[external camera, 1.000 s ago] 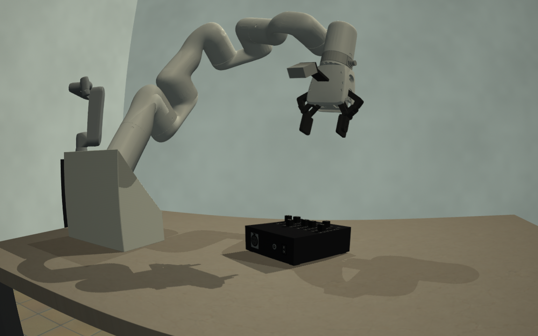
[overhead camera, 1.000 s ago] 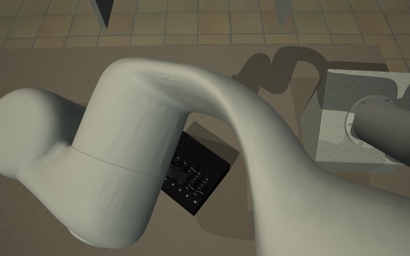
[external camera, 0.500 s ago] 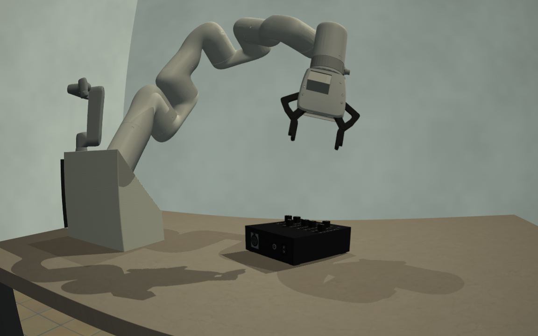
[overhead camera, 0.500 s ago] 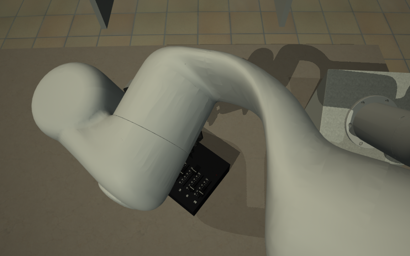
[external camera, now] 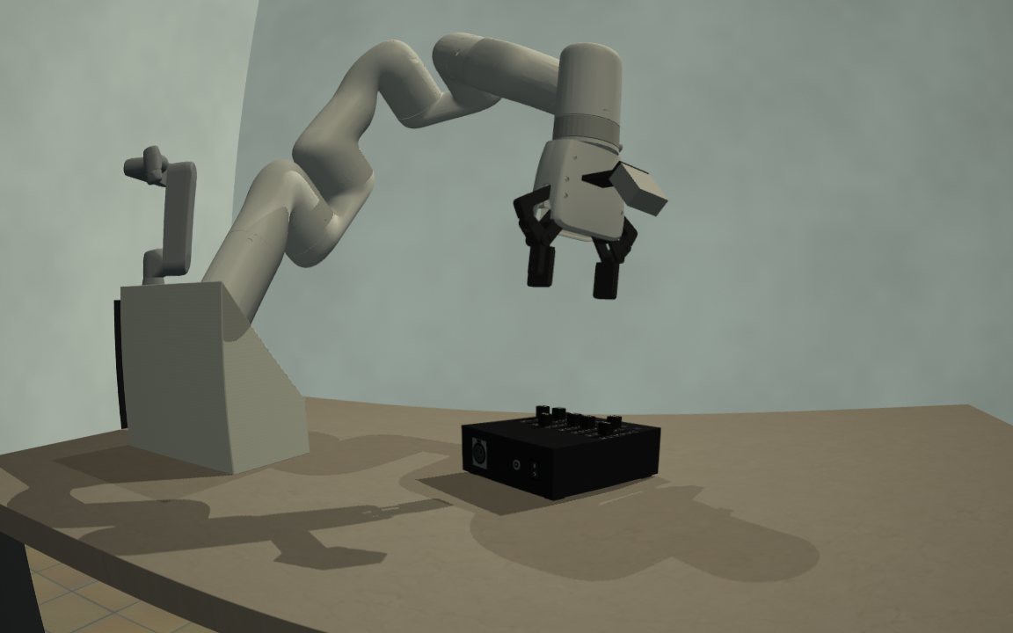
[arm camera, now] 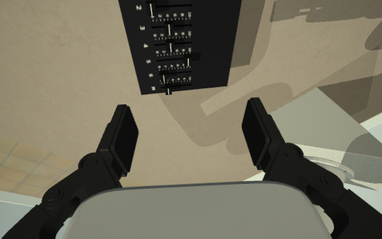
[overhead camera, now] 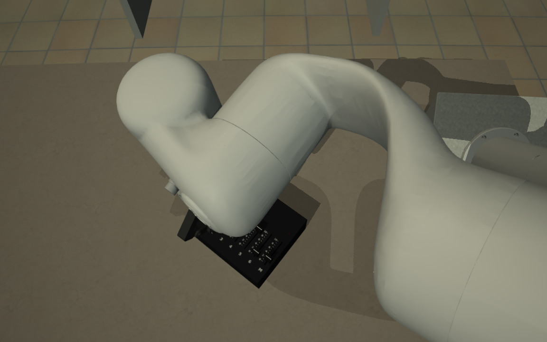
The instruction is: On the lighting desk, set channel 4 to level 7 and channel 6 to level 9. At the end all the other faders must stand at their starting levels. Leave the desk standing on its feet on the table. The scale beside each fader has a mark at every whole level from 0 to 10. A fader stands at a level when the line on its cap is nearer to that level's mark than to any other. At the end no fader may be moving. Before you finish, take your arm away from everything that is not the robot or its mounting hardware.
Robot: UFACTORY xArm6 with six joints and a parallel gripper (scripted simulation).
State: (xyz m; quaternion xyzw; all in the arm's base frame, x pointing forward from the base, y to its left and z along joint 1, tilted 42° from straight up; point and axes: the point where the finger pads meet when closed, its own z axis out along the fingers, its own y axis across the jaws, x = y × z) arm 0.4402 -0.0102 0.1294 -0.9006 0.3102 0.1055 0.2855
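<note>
My gripper is now 14 cm above the channel 4 cap. From my hand the other things lie so: channel 3 cap: 2 cm ahead, 1 cm to the right, 14 cm below; channel 5 cap: 3 cm behind, 14 cm below; channel 6 cap: 2 cm behind, 4 cm to the left, 14 cm below.
</note>
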